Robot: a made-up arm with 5 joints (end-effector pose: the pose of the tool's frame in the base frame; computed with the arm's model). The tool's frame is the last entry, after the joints.
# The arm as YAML. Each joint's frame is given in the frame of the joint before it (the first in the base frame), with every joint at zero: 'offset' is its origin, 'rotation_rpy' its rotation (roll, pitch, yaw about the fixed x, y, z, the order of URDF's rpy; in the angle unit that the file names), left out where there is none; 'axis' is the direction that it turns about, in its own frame. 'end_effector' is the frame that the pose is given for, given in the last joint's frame.
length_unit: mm
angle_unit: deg
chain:
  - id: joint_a
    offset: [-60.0, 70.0, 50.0]
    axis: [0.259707, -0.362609, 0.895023]
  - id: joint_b
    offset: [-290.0, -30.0, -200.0]
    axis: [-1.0, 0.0, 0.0]
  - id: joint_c
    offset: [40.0, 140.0, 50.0]
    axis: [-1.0, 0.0, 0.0]
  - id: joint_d
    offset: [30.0, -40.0, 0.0]
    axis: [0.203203, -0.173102, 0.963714]
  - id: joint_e
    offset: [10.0, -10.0, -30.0]
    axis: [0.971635, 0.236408, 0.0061]
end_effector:
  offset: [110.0, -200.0, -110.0]
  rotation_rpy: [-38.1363, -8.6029, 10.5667]
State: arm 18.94 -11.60 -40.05 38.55 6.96
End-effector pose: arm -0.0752 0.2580 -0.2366 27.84 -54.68 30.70
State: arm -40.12 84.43 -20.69 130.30 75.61
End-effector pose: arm -0.5477 0.1308 -0.3379 89.95 23.62 105.31
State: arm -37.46 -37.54 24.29 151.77 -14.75
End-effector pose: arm -0.0959 0.4164 0.0415 -72.58 -41.36 135.15
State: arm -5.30 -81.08 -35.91 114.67 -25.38
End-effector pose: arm -0.1220 -0.0882 0.1343 142.74 -20.58 -130.05
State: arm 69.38 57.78 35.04 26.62 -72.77
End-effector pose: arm -0.2732 0.1917 -0.0972 163.60 16.43 75.53
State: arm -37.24 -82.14 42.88 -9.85 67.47
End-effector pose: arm -0.2248 0.2043 -0.2232 52.62 12.87 -38.49
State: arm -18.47 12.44 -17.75 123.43 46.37
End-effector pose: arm -0.2556 0.4099 -0.3075 5.26 -33.05 109.98
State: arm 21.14 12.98 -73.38 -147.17 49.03
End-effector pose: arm -0.5264 0.2329 -0.2583 -57.83 35.51 -119.98
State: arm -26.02 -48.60 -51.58 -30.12 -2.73
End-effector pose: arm -0.2606 0.3044 -0.2731 42.70 25.25 -27.74
